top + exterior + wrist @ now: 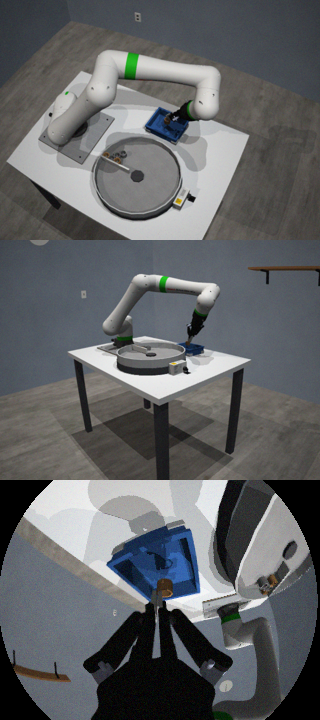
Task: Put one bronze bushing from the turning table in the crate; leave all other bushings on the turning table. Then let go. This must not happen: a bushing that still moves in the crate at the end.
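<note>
Right now my hand is 80 mm above the blue crate, 20 mm past it and 10 mm to the left of it. Round my hand: round grey turning table: 360 mm to the right, 50 mm below, 10 mm behind.
</note>
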